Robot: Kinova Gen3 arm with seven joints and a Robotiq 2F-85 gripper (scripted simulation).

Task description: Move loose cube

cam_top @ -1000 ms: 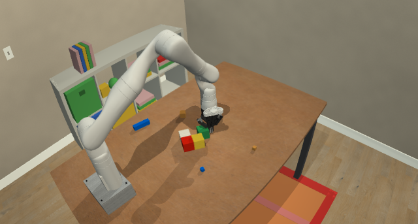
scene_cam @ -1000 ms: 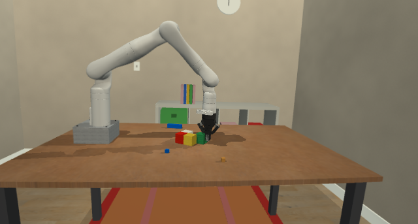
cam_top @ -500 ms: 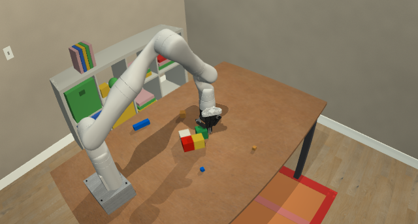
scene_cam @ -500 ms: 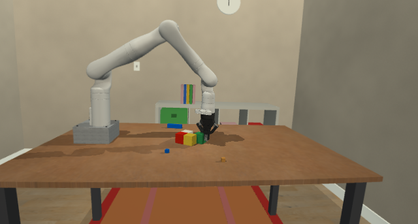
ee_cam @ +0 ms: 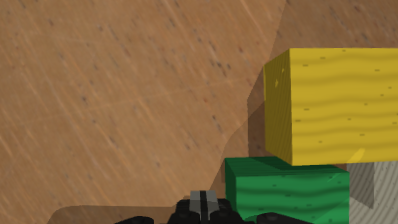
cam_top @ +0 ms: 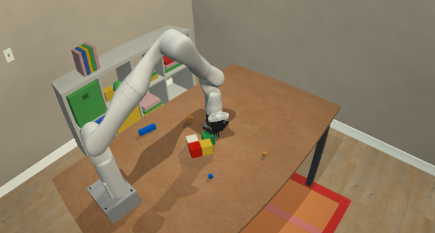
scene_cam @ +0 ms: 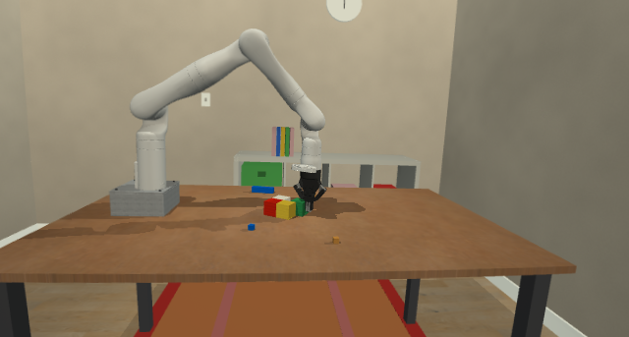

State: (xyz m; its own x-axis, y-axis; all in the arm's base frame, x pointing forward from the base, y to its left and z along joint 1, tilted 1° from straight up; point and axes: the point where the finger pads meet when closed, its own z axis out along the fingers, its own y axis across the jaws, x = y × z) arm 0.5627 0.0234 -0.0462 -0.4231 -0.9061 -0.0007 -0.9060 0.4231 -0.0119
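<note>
The yellow cube lies 80 mm behind my hand, 20 mm to the right of it and 10 mm below it. From my hand the other things lie so: green cube (40 mm behind, 20 mm to the left, 10 mm below); then red cube (130 mm behind, 10 mm below); then white cube (110 mm behind, 50 mm to the left, 10 mm below).
</note>
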